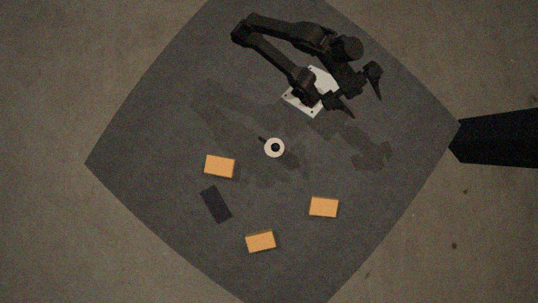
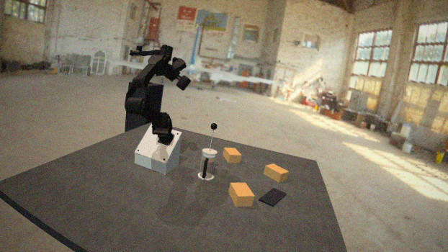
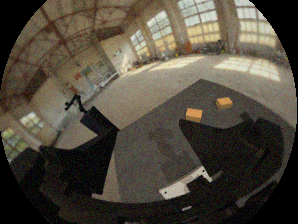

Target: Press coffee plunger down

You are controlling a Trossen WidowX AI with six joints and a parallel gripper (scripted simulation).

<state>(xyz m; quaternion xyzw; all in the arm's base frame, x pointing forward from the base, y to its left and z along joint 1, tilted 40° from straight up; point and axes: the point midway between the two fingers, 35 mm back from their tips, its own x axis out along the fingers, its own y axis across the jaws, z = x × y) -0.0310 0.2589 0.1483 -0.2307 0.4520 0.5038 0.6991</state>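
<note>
The coffee press is 250 mm ahead of my gripper tip, 130 mm to the right of it and 280 mm below it. The rest, counted from my gripper tip: flat black pad (580 mm ahead, 140 mm to the right, 400 mm below).
</note>
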